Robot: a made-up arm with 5 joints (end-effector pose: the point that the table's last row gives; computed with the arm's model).
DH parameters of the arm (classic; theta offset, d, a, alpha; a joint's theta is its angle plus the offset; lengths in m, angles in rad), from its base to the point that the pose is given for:
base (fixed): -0.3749 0 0.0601 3.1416
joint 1: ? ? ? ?
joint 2: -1.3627 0 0.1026 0
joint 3: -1.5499 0 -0.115 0
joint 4: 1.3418 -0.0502 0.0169 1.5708
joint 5: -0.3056 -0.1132 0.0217 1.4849
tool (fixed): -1.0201 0.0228 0 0
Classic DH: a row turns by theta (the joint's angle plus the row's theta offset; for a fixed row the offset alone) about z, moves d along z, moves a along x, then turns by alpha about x.
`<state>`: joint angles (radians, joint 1 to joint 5).
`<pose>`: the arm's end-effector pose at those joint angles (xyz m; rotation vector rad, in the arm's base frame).
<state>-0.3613 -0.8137 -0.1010 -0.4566 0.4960</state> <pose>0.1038 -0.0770 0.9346 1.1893 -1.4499 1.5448</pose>
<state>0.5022 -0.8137 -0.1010 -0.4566 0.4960</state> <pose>0.0452 -0.0942 0.9346 0.4295 -1.6459 0.9298</pose>
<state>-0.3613 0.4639 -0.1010 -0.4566 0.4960</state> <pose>0.3425 0.0132 0.7289 1.4036 -0.2888 0.7618</pose>
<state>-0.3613 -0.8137 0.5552 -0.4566 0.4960</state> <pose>0.1990 -0.0411 0.8528 1.3589 -0.8437 1.1585</pose>
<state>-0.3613 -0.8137 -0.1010 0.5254 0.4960</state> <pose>0.2034 -0.0394 0.8987 1.3953 -0.5500 0.9534</pose>
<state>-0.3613 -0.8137 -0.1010 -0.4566 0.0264</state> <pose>0.1173 -0.0822 0.9325 1.6800 -1.2894 1.7613</pose>
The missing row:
joint 1: -0.3749 -0.66 0.0144 1.5708
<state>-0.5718 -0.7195 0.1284 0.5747 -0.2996</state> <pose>0.2534 0.0085 0.8139 2.2305 -0.0363 0.5561</pose>
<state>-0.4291 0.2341 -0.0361 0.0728 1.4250</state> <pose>0.3299 0.0587 0.7205 0.4704 0.1596 0.8802</pose>
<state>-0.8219 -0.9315 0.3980 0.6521 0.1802</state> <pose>0.2275 0.0518 0.7936 1.7390 0.2630 0.8481</pose>
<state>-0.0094 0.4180 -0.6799 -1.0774 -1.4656</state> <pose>0.2809 -0.0868 0.8530 -2.1800 0.4185 -1.4822</pose>
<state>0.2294 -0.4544 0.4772 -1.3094 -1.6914</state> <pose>0.1826 -0.1138 0.8341 -2.1698 0.4975 -1.4129</pose>
